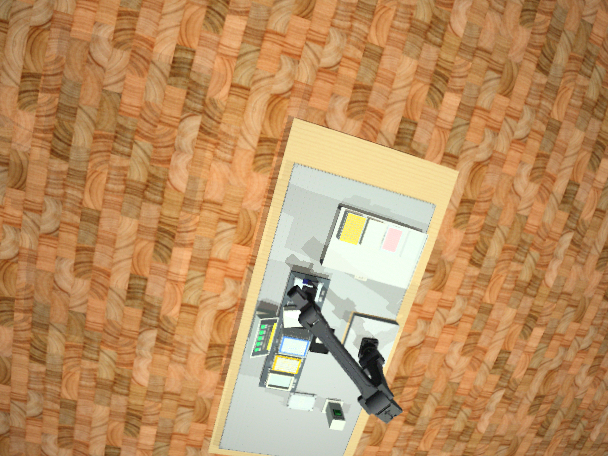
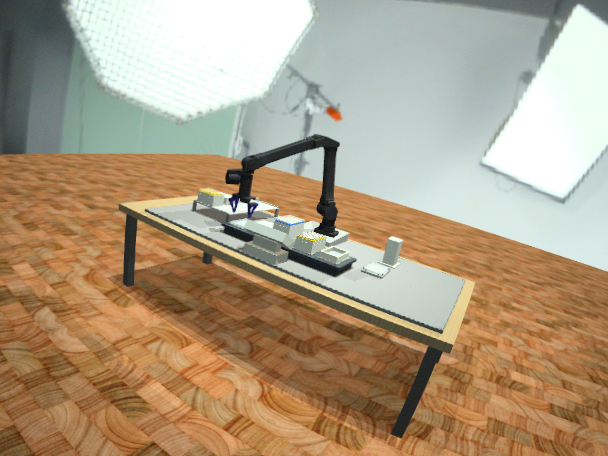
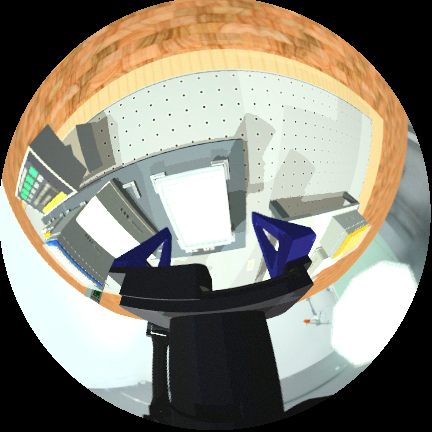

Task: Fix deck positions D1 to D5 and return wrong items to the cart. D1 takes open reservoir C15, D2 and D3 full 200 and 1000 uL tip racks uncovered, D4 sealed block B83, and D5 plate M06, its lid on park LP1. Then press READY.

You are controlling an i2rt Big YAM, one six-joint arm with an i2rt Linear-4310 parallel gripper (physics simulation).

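Frame: origin at the arm's base, x right, y ahead, z up, level; metres.
Seen in the pictures: gripper, between the fingertips: (image 1: 305, 289) (image 2: 241, 215) (image 3: 209, 223); arm's base, origin of its link: (image 1: 367, 348) (image 2: 326, 232).
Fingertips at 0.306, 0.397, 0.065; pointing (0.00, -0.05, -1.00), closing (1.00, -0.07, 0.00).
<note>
Pixels of each thing's top centre, then the offset from my fingertips to it, as dx, dy, dz. "pt": a spot on its surface instead. Level surfaces: height alone.
- dark deck, height of its surface: dz -0.047
- clear-white plate-like item, centre of its top: (image 3: 198, 218) (image 1: 306, 290) (image 2: 244, 222) -0.018, -0.013, -0.032
- white-topped block, centre of its top: (image 3: 110, 240) (image 1: 297, 319) -0.150, +0.010, +0.000
- blue-rimmed tip rack, centre of its top: (image 3: 68, 269) (image 2: 290, 218) (image 1: 294, 347) -0.264, +0.009, +0.057
- yellow-rimmed tip rack, centre of its top: (image 2: 312, 235) (image 1: 286, 365) -0.388, +0.020, +0.018
- open reservoir, centre of its top: (image 2: 335, 251) (image 1: 280, 382) -0.511, +0.031, -0.015
- white raised cart, centre of its top: (image 1: 376, 250) (image 2: 237, 203) +0.225, -0.298, -0.028
- yellow rack, centre of its top: (image 3: 354, 243) (image 1: 353, 229) (image 2: 211, 191) +0.312, -0.146, +0.037
- pink-topped item, centre of its top: (image 1: 392, 240) +0.285, -0.360, -0.017
- panel with green rows, a spot on its surface: (image 1: 261, 337) pt -0.247, +0.162, +0.030
- flat pale tray, centre of its top: (image 2: 376, 267) (image 1: 301, 402) -0.677, -0.118, -0.076
- upright white box, centre of its top: (image 2: 395, 239) (image 1: 337, 424) (image 3: 91, 299) -0.702, -0.298, +0.036
My gripper (image 2: 242, 213) (image 3: 209, 223) is open and empty, its blue fingers above the far end of the dark deck (image 3: 239, 190). A clear-white plate-like item (image 3: 200, 210) sits in that end position, below and beyond the fingertips. Beside it stands a white-topped block (image 1: 294, 318) (image 3: 107, 212). Then come a blue-rimmed tip rack (image 1: 294, 346) (image 2: 289, 225), a yellow-rimmed tip rack (image 1: 286, 365) (image 2: 311, 243) and an open reservoir (image 1: 280, 381) (image 2: 335, 256). The white raised cart (image 1: 375, 262) holds a yellow rack (image 1: 352, 228) (image 2: 211, 198) (image 3: 350, 240) and a pink-topped item (image 1: 392, 239). Labels are unreadable.
A panel with green rows (image 1: 261, 337) (image 3: 30, 185) stands along the deck's outer side. A flat pale tray (image 1: 301, 401) (image 2: 376, 270) lies past the reservoir end, near an upright white box (image 1: 336, 422) (image 2: 393, 250) with a dark green face. The arm's base stands across from the deck.
</note>
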